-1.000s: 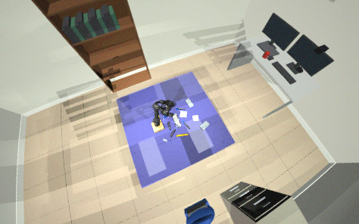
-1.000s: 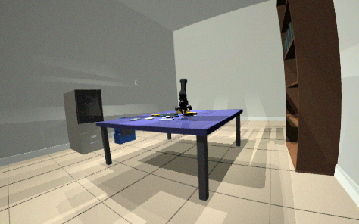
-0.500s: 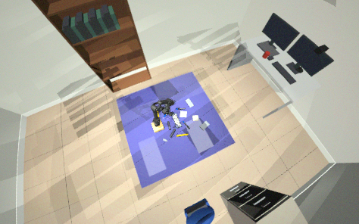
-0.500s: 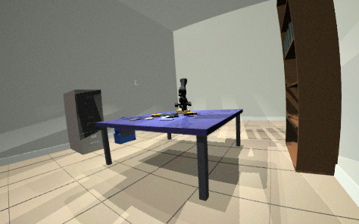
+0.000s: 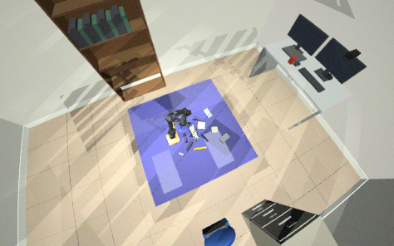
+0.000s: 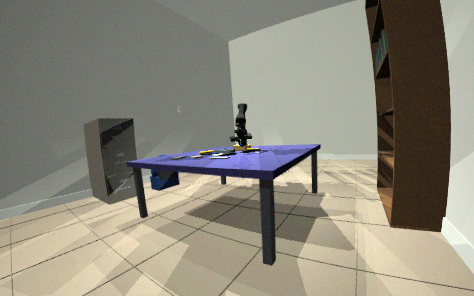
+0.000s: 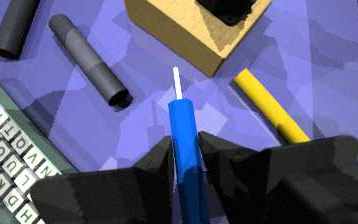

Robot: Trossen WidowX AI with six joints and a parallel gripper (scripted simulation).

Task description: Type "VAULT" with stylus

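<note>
My gripper tip is now 10 mm past the blue stylus and 10 mm to the left of it. Round my gripper tip: yellow pen: 120 mm ahead, 320 mm to the right, 50 mm below; white paper: 240 mm ahead, 50 mm to the right, 50 mm below.
</note>
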